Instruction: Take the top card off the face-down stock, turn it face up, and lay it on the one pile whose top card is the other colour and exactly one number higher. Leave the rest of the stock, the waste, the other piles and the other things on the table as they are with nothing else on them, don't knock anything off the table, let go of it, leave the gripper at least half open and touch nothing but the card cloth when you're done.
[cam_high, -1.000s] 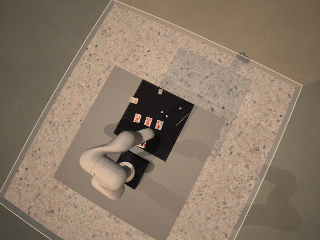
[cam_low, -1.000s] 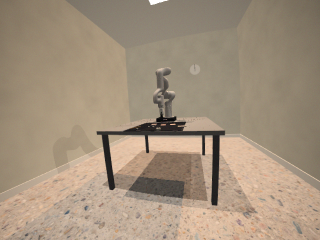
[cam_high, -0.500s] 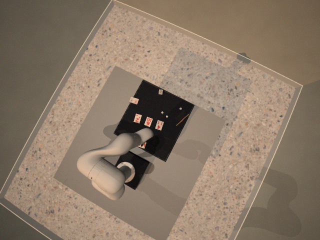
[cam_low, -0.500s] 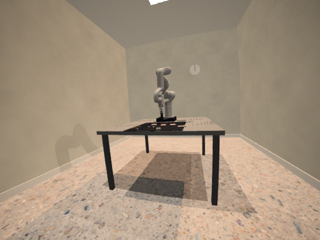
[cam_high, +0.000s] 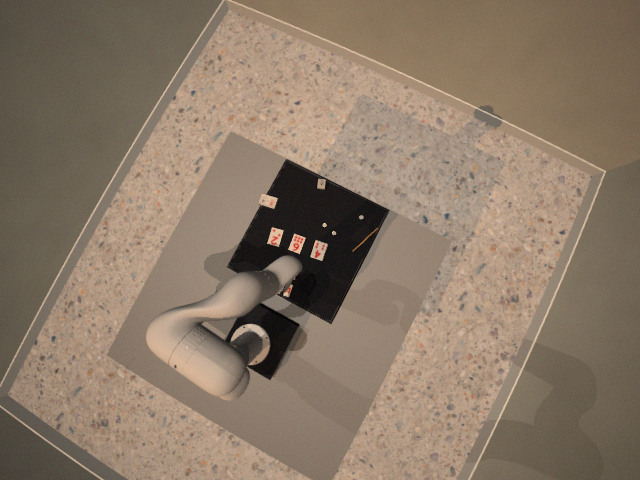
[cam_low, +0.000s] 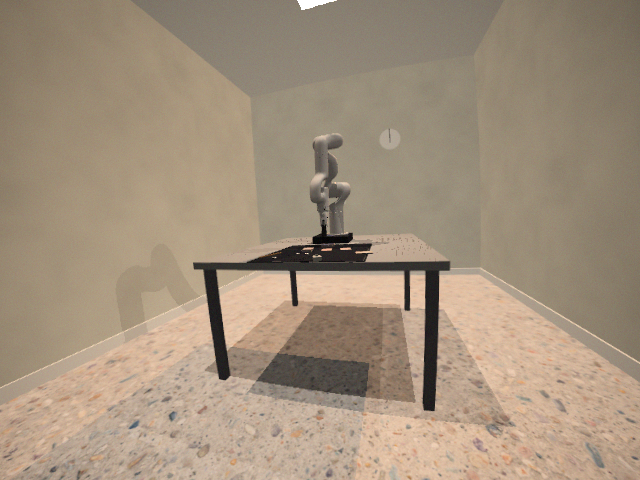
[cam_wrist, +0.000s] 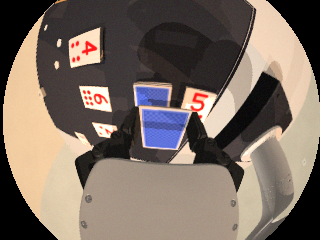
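The red 5 card is 7 cm behind my hand, 1 cm to the left of it and 8 cm below it. From my hand the other things lie so: black card cloth 21 cm ahead, 10 cm below; then thin wooden stick 32 cm ahead, 26 cm to the right, 8 cm below; then small block 49 cm ahead, 5 cm to the left, 7 cm below.
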